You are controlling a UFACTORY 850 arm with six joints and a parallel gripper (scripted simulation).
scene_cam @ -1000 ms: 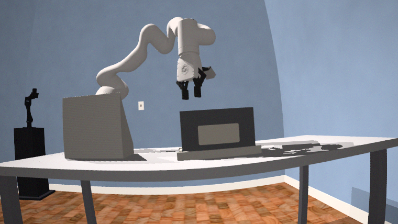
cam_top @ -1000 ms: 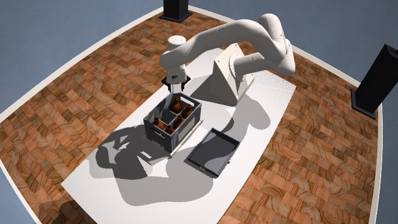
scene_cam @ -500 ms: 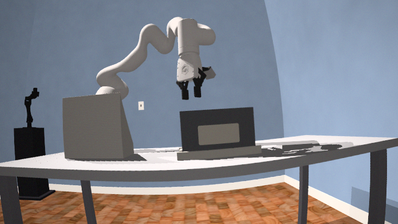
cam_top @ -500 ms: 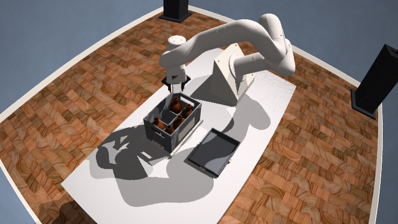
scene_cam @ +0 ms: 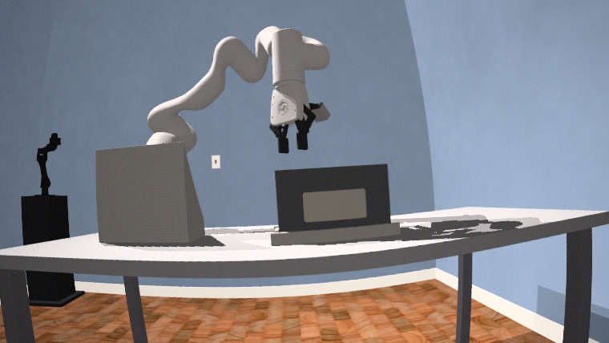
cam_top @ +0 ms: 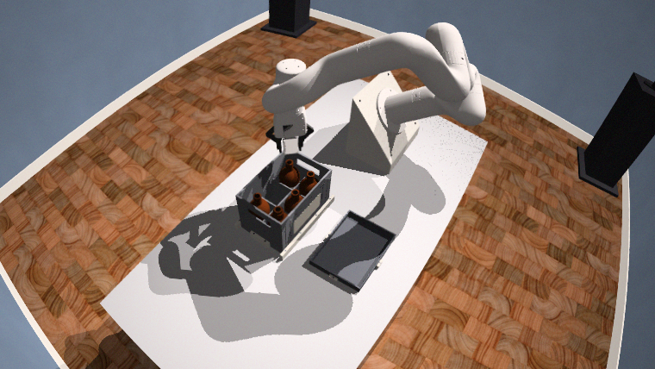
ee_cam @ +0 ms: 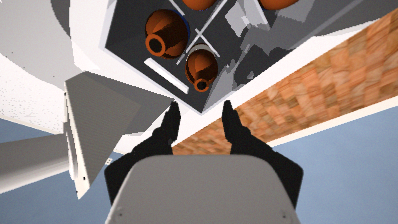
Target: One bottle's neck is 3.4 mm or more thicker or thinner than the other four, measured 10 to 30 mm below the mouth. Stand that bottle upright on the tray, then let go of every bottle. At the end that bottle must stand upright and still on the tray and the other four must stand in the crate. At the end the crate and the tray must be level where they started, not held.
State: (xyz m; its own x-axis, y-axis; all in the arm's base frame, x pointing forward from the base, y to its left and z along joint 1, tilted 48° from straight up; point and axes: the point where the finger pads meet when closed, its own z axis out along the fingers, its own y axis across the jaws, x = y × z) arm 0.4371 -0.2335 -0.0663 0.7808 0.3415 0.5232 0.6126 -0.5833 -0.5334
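Right now my hand is 90 mm short of the dark grey crate, 30 mm to the right of it and 160 mm above it. From my hand the other things lie so: dark tray (110 mm ahead, 310 mm to the left, 230 mm below); then bottle (190 mm ahead, 70 mm to the left, 150 mm below).
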